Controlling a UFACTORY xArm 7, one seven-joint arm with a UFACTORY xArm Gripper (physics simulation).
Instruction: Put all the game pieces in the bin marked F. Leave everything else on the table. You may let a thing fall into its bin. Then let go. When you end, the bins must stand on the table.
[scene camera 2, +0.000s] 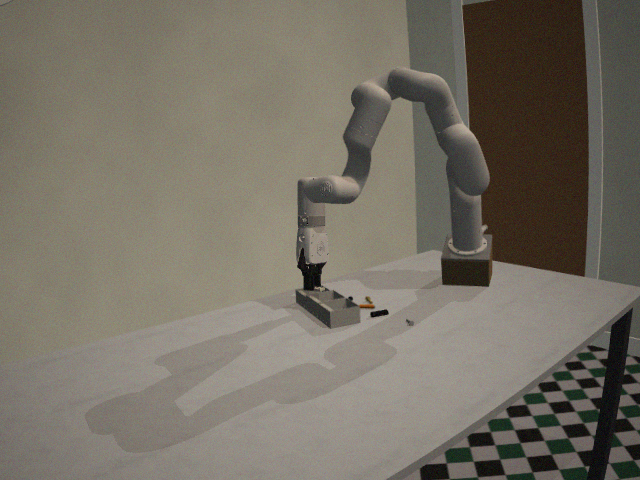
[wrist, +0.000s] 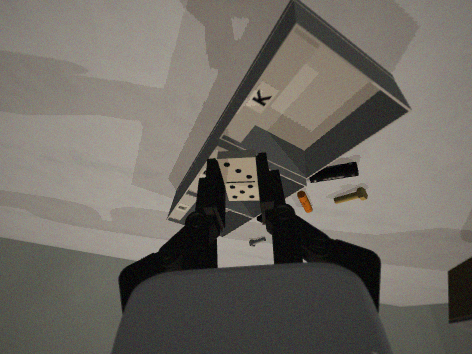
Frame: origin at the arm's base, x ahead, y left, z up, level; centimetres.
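Where they show: gripper, between the fingertips: (scene camera 2: 312, 289) (wrist: 239, 169); arm's base, origin of its link: (scene camera 2: 467, 246).
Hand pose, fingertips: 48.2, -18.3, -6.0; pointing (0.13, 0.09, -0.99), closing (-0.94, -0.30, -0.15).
Observation:
Each offset is from my fingertips to the top centre of the thing, as dx, dy, dz. "*": to the spot under its first point. Level surfaces: height alone.
My gripper (scene camera 2: 312, 287) (wrist: 239, 169) points down and is shut on a white domino with black dots {-0.3, +0.7, +0.8} (wrist: 242, 175). It holds the domino low over the middle compartment of a grey three-part bin tray {-0.8, +4.6, -1.2} (scene camera 2: 315, 309) (wrist: 262, 65). The middle bin's label is mostly hidden behind a finger. The large bin's K label {-0.3, -4.4, -2.3} (wrist: 260, 97) is plain in the wrist view, and a small label {+4.9, +11.6, -1.6} (wrist: 183, 207) shows at the other end. The fingers hide much of the middle bin's inside.
Beside the tray on the table {dz -5.8} (scene camera 2: 465, 335) lie a black bar (scene camera 2: 378, 313) (wrist: 334, 172), an orange cylinder {-10.4, +10.9, -4.8} (scene camera 2: 367, 306) (wrist: 304, 201) and a brass bolt {-14.4, +7.7, -4.5} (scene camera 2: 368, 299) (wrist: 351, 195). A grey screw {-8.4, +28.1, -4.5} (wrist: 257, 241) lies past the small end. Another small grey thing {* -7.1, +29.3, -4.8} (scene camera 2: 409, 322) lies farther right.

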